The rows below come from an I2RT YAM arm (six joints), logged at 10 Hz.
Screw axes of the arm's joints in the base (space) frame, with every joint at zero. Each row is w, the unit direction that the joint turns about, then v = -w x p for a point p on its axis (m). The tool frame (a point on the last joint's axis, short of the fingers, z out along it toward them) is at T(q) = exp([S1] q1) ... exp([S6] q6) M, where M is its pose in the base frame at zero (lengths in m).
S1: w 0 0 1 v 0.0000 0.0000 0.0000
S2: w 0 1 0 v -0.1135 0.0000 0.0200
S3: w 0 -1 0 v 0.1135 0.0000 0.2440
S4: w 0 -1 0 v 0.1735 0.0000 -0.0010
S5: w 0 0 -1 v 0.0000 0.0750 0.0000
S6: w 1 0 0 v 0.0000 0.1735 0.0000
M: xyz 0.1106 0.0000 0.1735 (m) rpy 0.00 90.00 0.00 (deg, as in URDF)
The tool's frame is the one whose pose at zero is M.
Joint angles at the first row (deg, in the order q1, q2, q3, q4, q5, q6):
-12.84 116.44 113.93 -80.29 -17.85 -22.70
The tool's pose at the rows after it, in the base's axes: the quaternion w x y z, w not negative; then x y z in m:
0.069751 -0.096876 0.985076 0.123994 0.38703 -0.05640 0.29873
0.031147 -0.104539 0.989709 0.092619 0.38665 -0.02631 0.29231
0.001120 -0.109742 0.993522 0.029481 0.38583 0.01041 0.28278
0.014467 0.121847 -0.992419 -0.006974 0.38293 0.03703 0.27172
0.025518 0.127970 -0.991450 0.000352 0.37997 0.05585 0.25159
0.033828 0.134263 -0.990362 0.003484 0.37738 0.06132 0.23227
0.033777 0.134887 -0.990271 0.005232 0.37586 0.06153 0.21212
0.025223 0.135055 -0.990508 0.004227 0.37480 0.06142 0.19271
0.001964 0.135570 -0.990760 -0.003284 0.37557 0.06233 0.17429
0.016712 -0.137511 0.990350 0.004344 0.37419 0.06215 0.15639
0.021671 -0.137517 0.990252 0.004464 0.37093 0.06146 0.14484
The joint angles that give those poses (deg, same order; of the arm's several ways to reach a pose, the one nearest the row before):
-9.72 116.44 115.70 -85.19 -15.86 -20.38
-4.91 116.47 114.46 -86.48 -11.11 -16.82
1.23 116.47 112.40 -86.11 -3.38 -11.38
5.45 116.47 109.86 -85.08 -0.75 -8.56
8.36 116.47 105.25 -81.71 -0.01 -6.35
9.26 116.47 100.84 -78.26 0.30 -6.17
9.34 116.47 96.25 -73.67 0.49 -6.15
9.34 116.47 91.81 -68.25 0.40 -6.17
9.39 116.46 87.55 -61.30 -0.38 -6.20
9.39 116.49 83.31 -54.89 -0.45 -6.41
9.37 116.49 80.49 -51.51 -0.45 -6.44

